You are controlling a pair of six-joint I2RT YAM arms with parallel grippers.
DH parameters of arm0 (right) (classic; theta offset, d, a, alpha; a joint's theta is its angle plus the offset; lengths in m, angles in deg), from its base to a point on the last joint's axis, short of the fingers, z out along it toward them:
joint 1: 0 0.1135 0.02 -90
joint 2: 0 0 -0.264 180
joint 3: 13.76 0 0.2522 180
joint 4: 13.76 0 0.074 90
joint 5: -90 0 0 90
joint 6: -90 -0.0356 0 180
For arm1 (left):
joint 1: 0 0.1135 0.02 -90
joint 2: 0 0 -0.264 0
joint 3: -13.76 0 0.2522 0
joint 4: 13.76 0 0.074 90
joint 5: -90 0 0 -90
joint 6: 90 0.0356 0 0
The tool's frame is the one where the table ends.
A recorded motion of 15 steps. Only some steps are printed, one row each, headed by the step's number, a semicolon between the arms.
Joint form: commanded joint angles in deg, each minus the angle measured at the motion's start. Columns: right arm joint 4, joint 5, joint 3, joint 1, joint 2, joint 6; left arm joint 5, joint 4, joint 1, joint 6, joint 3, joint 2.
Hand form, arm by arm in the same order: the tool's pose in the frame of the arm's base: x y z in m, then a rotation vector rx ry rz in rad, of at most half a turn. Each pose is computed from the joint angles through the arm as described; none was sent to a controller.
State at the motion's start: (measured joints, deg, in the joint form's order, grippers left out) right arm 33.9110 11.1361 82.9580 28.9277 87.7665 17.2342; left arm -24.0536 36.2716 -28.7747 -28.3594 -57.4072 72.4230
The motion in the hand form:
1: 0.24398 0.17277 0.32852 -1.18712 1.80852 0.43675; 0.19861 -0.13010 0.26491 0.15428 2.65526 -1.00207
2: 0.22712 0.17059 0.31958 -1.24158 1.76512 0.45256; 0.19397 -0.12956 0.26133 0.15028 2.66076 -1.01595
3: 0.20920 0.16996 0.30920 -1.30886 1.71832 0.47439; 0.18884 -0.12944 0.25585 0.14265 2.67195 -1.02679
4: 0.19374 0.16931 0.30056 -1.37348 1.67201 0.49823; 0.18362 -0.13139 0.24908 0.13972 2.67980 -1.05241
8: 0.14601 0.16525 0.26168 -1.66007 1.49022 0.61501; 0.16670 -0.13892 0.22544 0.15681 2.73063 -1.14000
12: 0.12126 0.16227 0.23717 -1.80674 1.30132 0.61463; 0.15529 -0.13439 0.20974 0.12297 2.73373 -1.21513
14: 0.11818 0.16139 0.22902 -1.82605 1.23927 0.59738; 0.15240 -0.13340 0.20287 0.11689 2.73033 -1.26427
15: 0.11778 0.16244 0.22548 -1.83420 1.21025 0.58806; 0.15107 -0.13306 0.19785 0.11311 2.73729 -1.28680
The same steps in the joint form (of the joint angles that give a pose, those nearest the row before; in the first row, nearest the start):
1: -9.39 6.96 -16.07 4.26 -11.38 6.47; -3.29 1.27 -0.50 -3.49 5.04 -4.27
2: -10.80 7.99 -20.70 5.63 -14.83 8.17; -3.65 0.79 -0.90 -4.20 6.46 -5.23
3: -11.83 9.11 -25.22 7.54 -18.13 10.04; -3.83 0.14 -1.48 -5.15 8.20 -6.14
4: -12.34 10.37 -28.80 9.32 -20.90 11.86; -4.33 -1.47 -2.51 -6.58 10.27 -6.88
8: -11.13 17.40 -39.95 15.19 -28.09 21.13; -6.84 -5.99 -6.20 -10.43 16.42 -8.14
12: -13.83 19.01 -47.26 19.24 -32.22 28.74; -9.10 -10.19 -6.66 -13.56 21.92 -10.81
14: -16.51 19.25 -49.71 19.69 -32.91 31.06; -10.86 -12.71 -6.65 -14.75 24.10 -11.33
15: -18.09 19.27 -50.61 19.98 -32.71 32.10; -11.85 -13.94 -6.65 -15.27 25.28 -11.22

